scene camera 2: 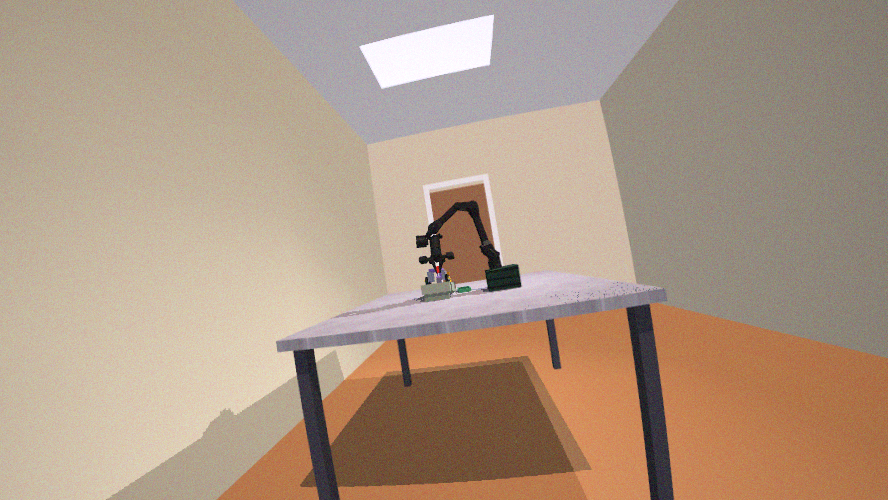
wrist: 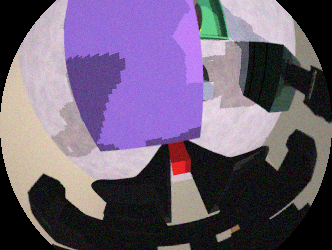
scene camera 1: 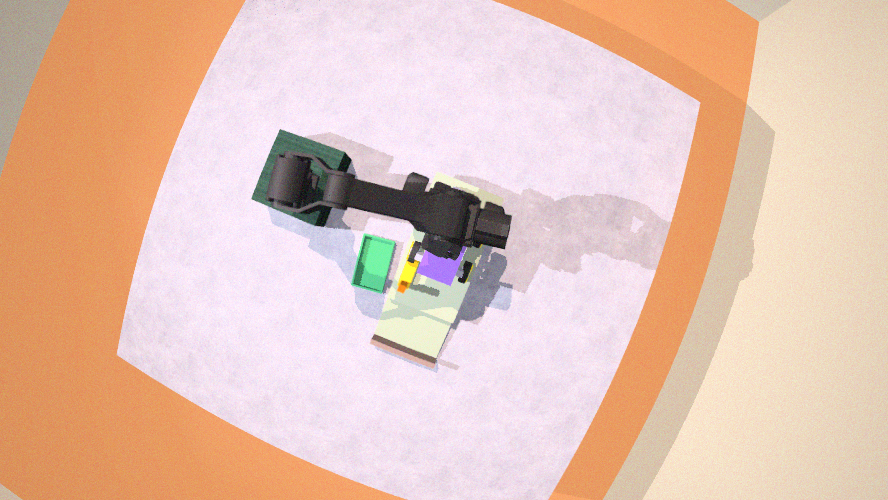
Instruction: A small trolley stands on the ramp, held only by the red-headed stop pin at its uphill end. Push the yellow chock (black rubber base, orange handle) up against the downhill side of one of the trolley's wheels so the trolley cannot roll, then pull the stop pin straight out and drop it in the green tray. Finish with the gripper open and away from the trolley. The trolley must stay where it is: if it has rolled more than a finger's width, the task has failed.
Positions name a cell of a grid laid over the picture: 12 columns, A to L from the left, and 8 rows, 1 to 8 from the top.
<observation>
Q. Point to a purple-topped trolley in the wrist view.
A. F3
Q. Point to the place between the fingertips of the gripper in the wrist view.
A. G5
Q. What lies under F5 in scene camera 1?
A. A purple-topped trolley.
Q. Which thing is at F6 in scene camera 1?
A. A brown lip.
</observation>
